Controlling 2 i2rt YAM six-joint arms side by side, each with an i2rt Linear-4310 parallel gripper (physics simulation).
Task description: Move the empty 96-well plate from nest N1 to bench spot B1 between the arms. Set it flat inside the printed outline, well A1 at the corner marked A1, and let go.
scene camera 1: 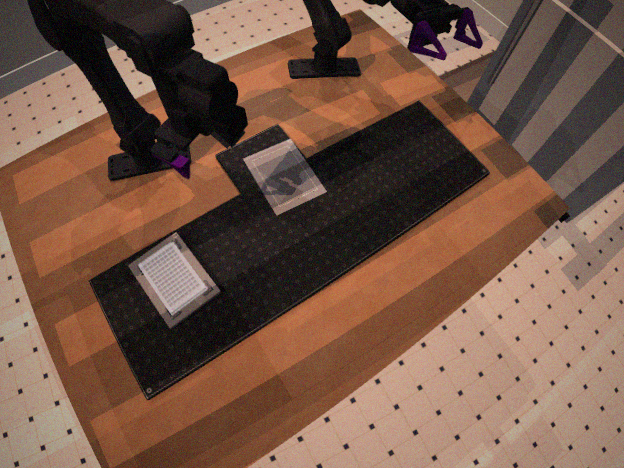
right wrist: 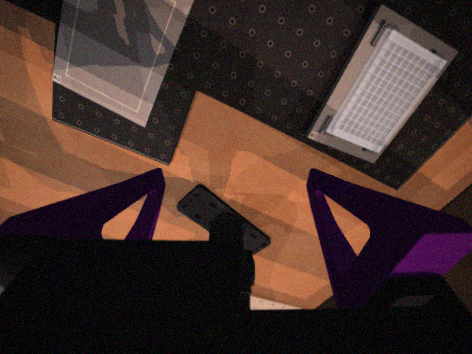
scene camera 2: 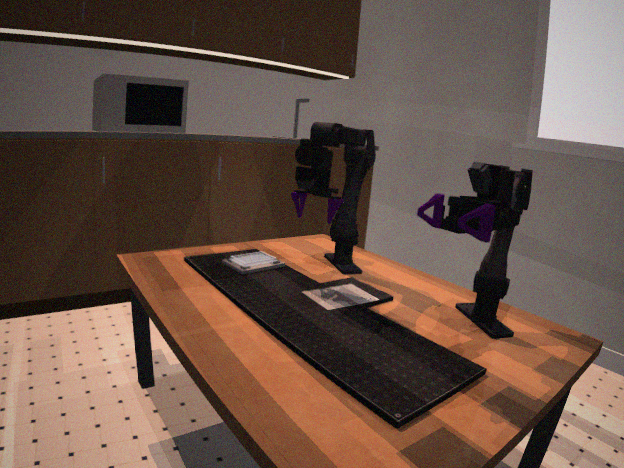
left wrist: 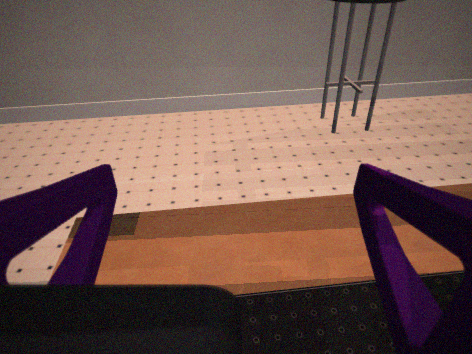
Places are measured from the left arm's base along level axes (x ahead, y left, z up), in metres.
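Pixels of known places: left gripper, between the fingertips: (scene camera 1: pixel 464 51) (scene camera 2: pixel 437 216) (left wrist: pixel 235 177); right gripper, between the fingertips: (scene camera 1: pixel 203 158) (right wrist: pixel 235 176) (scene camera 2: pixel 314 220); left arm's base, origin of its link: (scene camera 1: pixel 324 68) (scene camera 2: pixel 482 320); right arm's base, origin of its link: (scene camera 1: pixel 149 161) (right wrist: pixel 226 223) (scene camera 2: pixel 342 264).
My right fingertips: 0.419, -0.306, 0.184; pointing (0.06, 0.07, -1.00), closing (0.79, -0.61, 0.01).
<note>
For each thing: its top centre in the pictures, then the offset to it from my right fingertips, as dx, dy, dz. "*": a spot on its surface instead. Level surfaces: height alone.
- white 96-well plate, centre of its top: (right wrist: pixel 385 99) (scene camera 1: pixel 170 275) (scene camera 2: pixel 253 257) +0.164, -0.094, -0.145
- nest N1, centre of its top: (right wrist: pixel 381 98) (scene camera 1: pixel 172 277) (scene camera 2: pixel 253 259) +0.164, -0.094, -0.153
- Bench spot B1, a spot on its surface: (right wrist: pixel 107 82) * -0.106, +0.134, -0.169
- black perforated board, height of its surface: dz -0.171
- wooden table, height of its surface: dz -0.184
The white 96-well plate (scene camera 1: pixel 172 276) (scene camera 2: pixel 253 259) (right wrist: pixel 387 90) lies flat in nest N1 (scene camera 1: pixel 212 291) (right wrist: pixel 342 85), a grey holder at the left end of the black board in scene camera 1. Bench spot B1 (scene camera 1: pixel 284 176) (scene camera 2: pixel 340 296) (right wrist: pixel 107 82) is a grey sheet with a thin printed outline; its A1 mark shows at the sheet's left corner in the right wrist view. My right gripper (scene camera 2: pixel 316 215) (right wrist: pixel 235 176) is open and empty, high above the table, apart from the plate. My left gripper (scene camera 1: pixel 448 47) (scene camera 2: pixel 455 222) (left wrist: pixel 235 177) is open and empty, in the air at the right, far from the plate.
The black perforated board (scene camera 1: pixel 352 211) (scene camera 2: pixel 372 362) lies on the wooden table (scene camera 1: pixel 322 307) (scene camera 2: pixel 241 362), with a tab under B1. The right arm's base (right wrist: pixel 200 200) and the left arm's base (scene camera 1: pixel 325 68) (scene camera 2: pixel 486 319) stand behind it. A stool (left wrist: pixel 338 95) stands on the floor beyond the table.
</note>
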